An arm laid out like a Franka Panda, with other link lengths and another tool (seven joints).
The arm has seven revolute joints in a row. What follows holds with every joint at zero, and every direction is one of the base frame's.
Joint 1 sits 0.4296 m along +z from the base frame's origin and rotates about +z.
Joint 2 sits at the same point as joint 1 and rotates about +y.
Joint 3 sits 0.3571 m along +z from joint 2 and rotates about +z.
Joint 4 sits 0.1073 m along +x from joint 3 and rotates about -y.
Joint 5 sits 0.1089 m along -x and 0.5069 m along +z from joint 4 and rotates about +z.
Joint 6 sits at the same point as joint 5 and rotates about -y.
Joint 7 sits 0.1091 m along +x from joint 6 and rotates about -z.
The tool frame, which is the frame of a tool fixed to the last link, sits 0.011 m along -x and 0.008 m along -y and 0.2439 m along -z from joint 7; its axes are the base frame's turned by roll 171.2, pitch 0 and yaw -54.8 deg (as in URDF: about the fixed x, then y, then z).
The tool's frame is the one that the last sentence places.
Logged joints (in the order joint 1, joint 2, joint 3, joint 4, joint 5, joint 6, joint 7), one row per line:
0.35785, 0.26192, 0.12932, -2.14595, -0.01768, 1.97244, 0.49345
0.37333, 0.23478, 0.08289, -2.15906, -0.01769, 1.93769, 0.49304
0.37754, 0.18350, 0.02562, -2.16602, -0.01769, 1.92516, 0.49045
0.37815, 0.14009, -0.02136, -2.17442, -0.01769, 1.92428, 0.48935
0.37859, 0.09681, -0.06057, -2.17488, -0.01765, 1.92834, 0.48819
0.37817, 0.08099, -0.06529, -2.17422, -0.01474, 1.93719, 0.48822
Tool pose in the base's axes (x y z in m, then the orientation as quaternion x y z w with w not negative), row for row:
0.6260, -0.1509, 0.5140, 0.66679, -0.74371, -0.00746, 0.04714
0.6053, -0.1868, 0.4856, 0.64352, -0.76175, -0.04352, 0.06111
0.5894, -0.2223, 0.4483, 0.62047, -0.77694, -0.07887, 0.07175
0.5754, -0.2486, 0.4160, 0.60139, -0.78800, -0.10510, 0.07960
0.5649, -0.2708, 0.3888, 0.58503, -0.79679, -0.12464, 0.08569
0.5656, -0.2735, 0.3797, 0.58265, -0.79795, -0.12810, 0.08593
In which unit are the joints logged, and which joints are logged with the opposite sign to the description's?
The joints are logged in radians. Opposite sign: joint 1, joint 2.
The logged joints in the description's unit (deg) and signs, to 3 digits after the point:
-20.503, -15.007, 7.409, -122.954, -1.013, 113.012, 28.273
-21.390, -13.452, 4.749, -123.705, -1.014, 111.021, 28.249
-21.631, -10.514, 1.468, -124.104, -1.014, 110.304, 28.101
-21.666, -8.027, -1.224, -124.585, -1.014, 110.253, 28.038
-21.692, -5.547, -3.470, -124.611, -1.011, 110.486, 27.971
-21.668, -4.640, -3.741, -124.574, -0.845, 110.993, 27.973

